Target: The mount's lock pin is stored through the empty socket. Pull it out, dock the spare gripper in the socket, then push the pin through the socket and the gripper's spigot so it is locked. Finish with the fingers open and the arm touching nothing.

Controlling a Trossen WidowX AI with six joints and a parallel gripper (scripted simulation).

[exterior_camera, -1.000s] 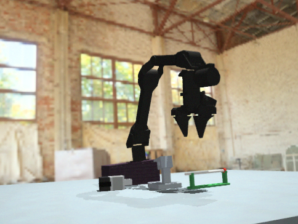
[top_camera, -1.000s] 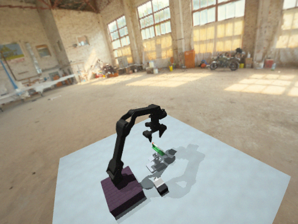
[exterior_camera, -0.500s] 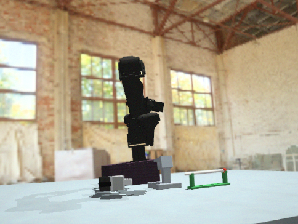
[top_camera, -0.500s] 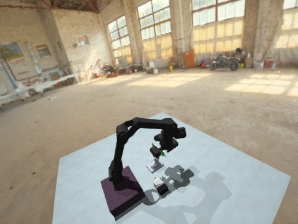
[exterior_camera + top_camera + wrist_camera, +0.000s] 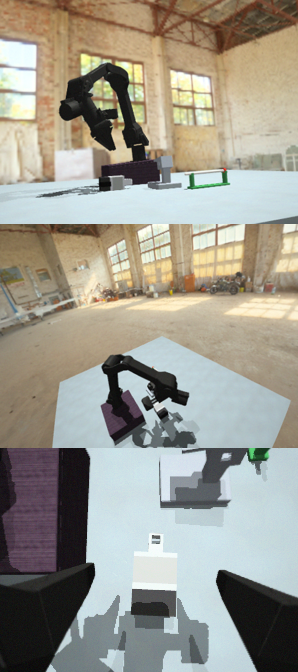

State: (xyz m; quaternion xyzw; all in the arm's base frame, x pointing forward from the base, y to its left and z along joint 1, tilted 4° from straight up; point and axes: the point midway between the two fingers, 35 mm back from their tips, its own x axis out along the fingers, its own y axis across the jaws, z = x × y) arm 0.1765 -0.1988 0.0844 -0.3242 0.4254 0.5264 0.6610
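The spare gripper lies 110 mm below my gripper tip. Also, from my gripper tip: green rack: 230 mm to the left, 220 mm ahead, 110 mm below; grey mount: 140 mm to the left, 100 mm ahead, 80 mm below.
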